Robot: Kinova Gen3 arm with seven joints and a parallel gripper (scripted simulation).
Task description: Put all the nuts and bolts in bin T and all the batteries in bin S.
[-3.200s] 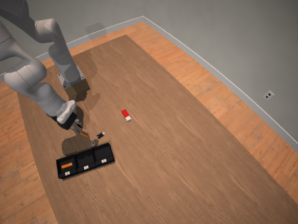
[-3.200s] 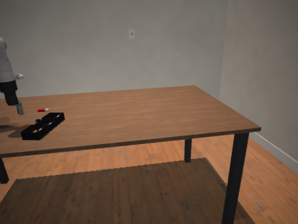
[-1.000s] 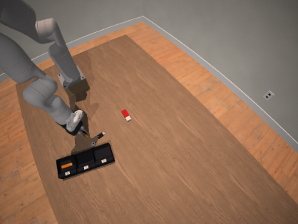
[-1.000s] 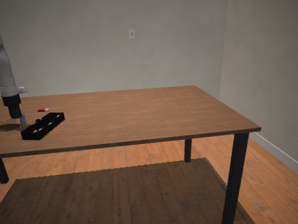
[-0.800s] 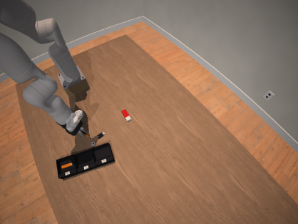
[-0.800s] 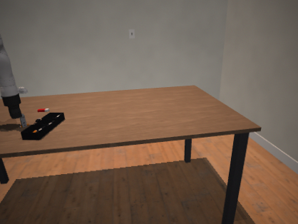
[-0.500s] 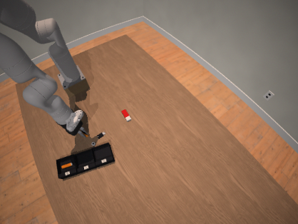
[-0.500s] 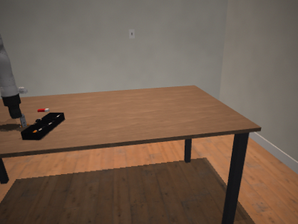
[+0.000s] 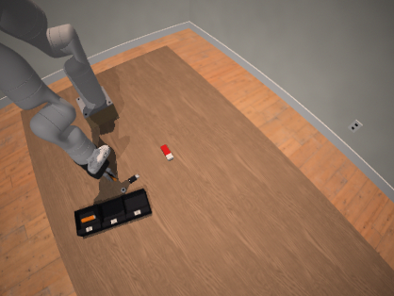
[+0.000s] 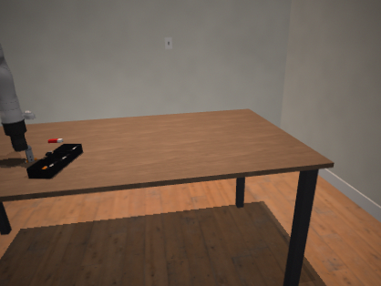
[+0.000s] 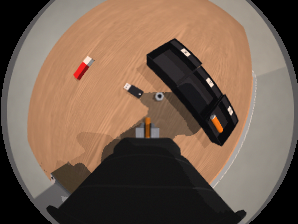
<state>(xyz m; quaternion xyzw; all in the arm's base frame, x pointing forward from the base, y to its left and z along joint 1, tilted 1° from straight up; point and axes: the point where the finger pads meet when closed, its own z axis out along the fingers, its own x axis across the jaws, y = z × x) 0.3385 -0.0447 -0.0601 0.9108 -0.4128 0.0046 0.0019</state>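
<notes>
My hand is 7 cm short of the grey nut, 3 cm to the right of it and 2 cm above it. Round my hand: red block (23 cm to the left, 1 cm below); black piece (4 cm ahead, 8 cm to the left, 2 cm below); black bin row (13 cm ahead, 3 cm to the right).
</notes>
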